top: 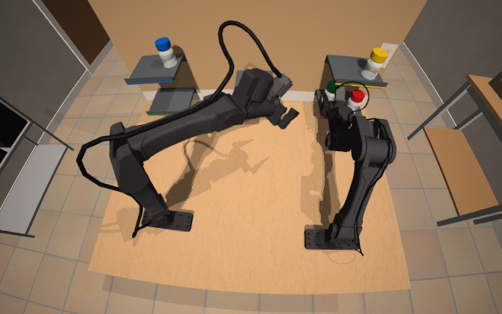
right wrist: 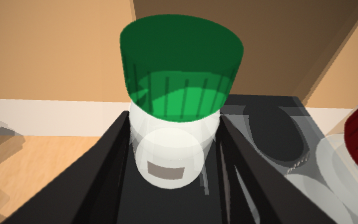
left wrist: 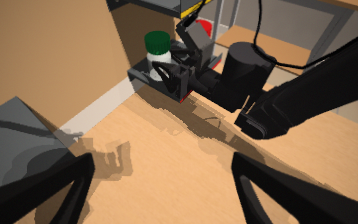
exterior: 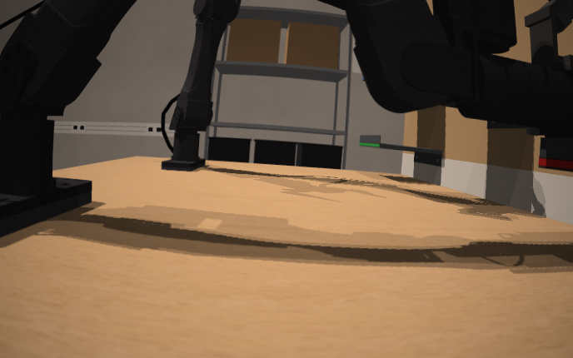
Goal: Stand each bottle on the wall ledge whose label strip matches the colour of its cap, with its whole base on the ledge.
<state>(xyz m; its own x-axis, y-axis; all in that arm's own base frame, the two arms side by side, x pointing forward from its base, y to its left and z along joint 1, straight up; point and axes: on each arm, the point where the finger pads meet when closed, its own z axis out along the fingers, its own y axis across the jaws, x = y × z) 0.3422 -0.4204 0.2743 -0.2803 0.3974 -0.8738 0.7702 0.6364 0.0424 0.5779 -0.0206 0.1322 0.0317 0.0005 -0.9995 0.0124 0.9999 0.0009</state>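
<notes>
Right now my right hand is 100 mm to the left of the red-capped bottle, 20 mm past it and 10 mm above it. The rest, counted from my right hand: blue-capped bottle (670 mm to the left, 180 mm above, 30 mm behind); then green-capped bottle (10 mm below, 10 mm ahead); then yellow-capped bottle (180 mm above, 100 mm to the right, 20 mm behind).
</notes>
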